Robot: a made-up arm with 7 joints.
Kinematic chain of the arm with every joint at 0, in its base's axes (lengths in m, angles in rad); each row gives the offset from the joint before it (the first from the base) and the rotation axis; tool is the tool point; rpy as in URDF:
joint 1: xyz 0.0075 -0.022 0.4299 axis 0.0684 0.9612 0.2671
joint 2: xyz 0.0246 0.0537 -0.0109 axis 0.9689 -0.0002 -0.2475
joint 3: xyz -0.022 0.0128 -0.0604 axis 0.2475 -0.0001 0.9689
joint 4: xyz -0.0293 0.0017 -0.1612 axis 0.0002 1 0
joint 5: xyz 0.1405 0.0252 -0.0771 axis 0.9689 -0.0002 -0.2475
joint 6: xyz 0.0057 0.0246 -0.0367 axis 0.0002 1 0
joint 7: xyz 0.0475 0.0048 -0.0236 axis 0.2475 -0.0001 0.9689
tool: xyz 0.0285 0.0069 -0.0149 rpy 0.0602 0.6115 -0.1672
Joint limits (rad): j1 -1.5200..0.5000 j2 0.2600..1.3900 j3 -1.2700..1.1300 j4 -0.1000..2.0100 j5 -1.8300..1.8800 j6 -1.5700..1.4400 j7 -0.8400..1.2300
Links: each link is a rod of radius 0.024 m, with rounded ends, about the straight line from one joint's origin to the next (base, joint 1, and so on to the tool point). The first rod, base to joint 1, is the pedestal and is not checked.
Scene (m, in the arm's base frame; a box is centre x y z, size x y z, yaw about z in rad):
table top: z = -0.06
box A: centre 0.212 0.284 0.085 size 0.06 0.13 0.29 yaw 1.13
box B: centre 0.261 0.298 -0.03 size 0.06 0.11 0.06 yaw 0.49
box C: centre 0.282 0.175 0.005 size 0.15 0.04 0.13 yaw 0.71
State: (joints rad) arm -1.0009 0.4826 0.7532 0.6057 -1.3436 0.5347 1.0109
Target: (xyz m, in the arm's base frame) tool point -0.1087 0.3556 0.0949
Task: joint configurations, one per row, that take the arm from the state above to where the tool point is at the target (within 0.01 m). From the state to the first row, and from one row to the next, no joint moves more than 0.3 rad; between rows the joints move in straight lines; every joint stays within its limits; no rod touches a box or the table.
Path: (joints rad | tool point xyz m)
1: -0.9319 0.6634 0.8788 0.3978 -1.0702 0.4069 1.0839 | 0.3661 0.3303 0.3197
2: -0.8630 0.8442 1.0044 0.1899 -0.7968 0.2791 1.1570 | 0.2729 0.4113 0.4069
3: -0.7940 1.0249 1.1300 -0.0181 -0.5234 0.1512 1.2300 | 0.1595 0.4326 0.5041
4: -0.5558 0.9528 1.0338 0.2415 -0.6691 0.2534 1.1984 | 0.1908 0.4547 0.3806
5: -0.3177 0.8806 0.9376 0.5010 -0.8148 0.3556 1.1668 | 0.1481 0.4512 0.2442
6: -0.0795 0.8085 0.8414 0.7605 -0.9605 0.4577 1.1351 | 0.0382 0.4180 0.1384
7: 0.1587 0.7364 0.7453 1.0200 -1.1062 0.5599 1.1035 | -0.1087 0.3556 0.0949

